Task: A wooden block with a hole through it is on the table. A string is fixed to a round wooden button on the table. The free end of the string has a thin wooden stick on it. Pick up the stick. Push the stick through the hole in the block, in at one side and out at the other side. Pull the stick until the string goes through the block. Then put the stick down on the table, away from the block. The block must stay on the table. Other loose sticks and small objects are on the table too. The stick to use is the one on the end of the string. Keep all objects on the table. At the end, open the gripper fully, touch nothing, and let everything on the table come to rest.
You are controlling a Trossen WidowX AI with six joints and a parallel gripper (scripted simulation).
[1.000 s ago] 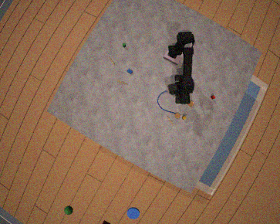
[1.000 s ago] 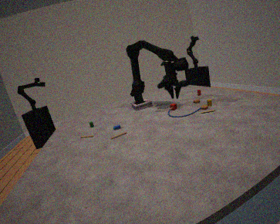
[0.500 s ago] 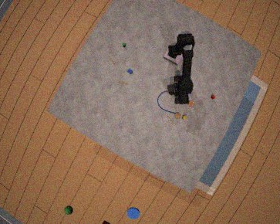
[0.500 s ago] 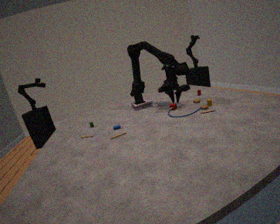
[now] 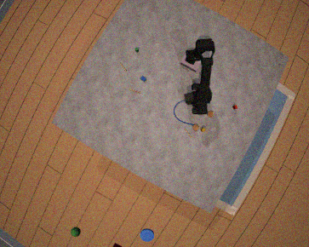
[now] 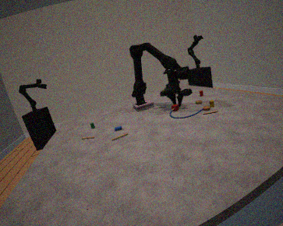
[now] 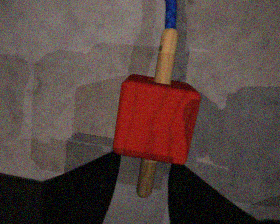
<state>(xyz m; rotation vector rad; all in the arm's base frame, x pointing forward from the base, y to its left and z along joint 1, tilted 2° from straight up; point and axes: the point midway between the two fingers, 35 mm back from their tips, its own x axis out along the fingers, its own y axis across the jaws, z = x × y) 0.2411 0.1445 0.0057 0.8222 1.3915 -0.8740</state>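
The red wooden block is 2 cm to the right of my gripper tip and 1 cm ahead of it. Round my gripper tip: round button 15 cm ahead, 9 cm to the left; yellow piece 14 cm to the left, 14 cm ahead, 1 cm above; thin stick 4 cm to the right, 2 cm ahead.
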